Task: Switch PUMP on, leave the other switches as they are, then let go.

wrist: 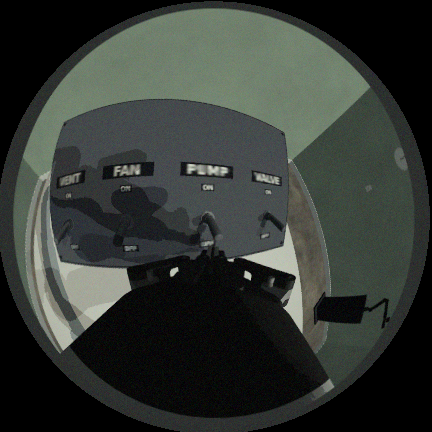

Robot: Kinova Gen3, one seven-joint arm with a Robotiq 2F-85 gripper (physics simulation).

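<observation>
My gripper (pixel 212 253), visible. Switch panel (pixel 163 164), visible.
</observation>
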